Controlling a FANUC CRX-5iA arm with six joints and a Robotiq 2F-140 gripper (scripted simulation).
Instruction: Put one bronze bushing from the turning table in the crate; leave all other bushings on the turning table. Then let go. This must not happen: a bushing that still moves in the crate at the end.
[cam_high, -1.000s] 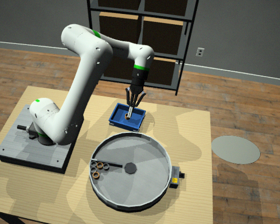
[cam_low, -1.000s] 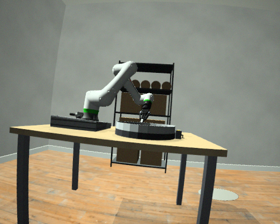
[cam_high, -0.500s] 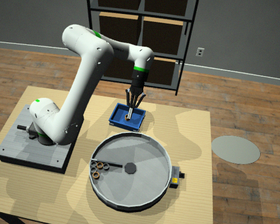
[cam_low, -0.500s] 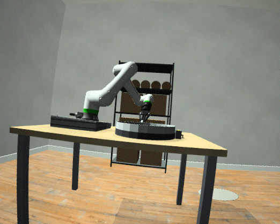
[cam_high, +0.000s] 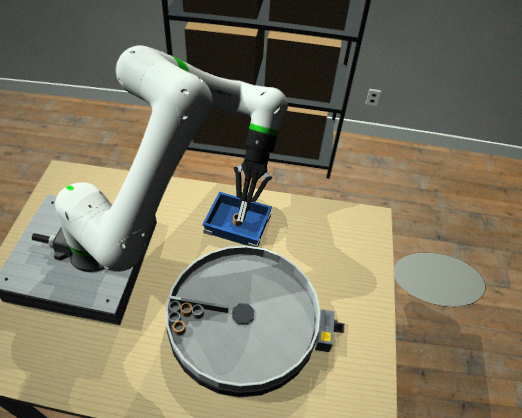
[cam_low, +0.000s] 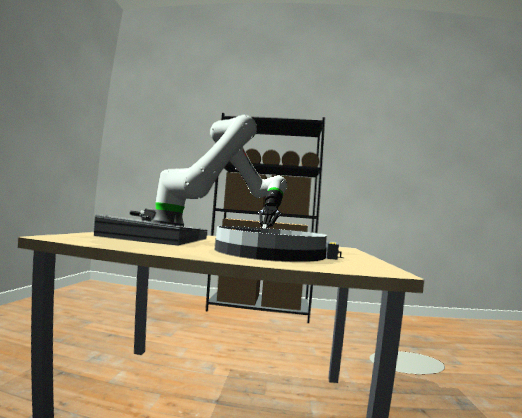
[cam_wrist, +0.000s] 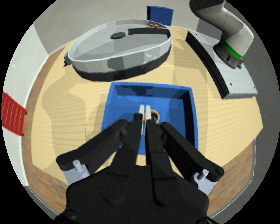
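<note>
The blue crate lies 20 mm behind my hand, 10 mm to the right of it and 40 mm below it. Round my hand: round grey turning table: 70 mm ahead, 350 mm to the right, 10 mm below.
</note>
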